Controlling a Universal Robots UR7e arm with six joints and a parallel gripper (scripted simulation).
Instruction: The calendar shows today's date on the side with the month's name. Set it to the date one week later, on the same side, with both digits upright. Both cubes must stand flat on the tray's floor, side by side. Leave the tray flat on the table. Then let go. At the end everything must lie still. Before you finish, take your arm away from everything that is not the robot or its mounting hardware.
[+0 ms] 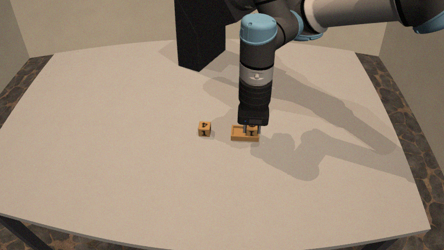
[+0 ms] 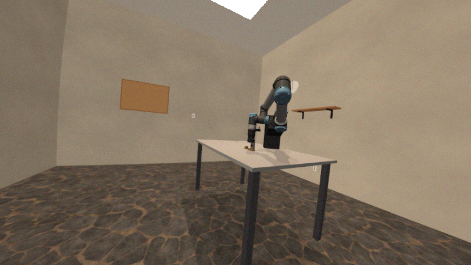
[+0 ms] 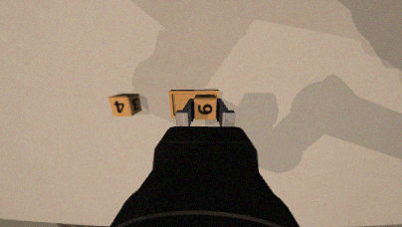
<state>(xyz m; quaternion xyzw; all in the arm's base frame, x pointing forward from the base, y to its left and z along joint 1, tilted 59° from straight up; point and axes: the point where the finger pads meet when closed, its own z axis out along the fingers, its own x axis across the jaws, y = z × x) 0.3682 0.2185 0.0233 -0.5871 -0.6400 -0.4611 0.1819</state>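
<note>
My gripper is now 1 cm above the cube. The rest, counted from my hand: orange tray 2 cm to the right, 3 cm below.
</note>
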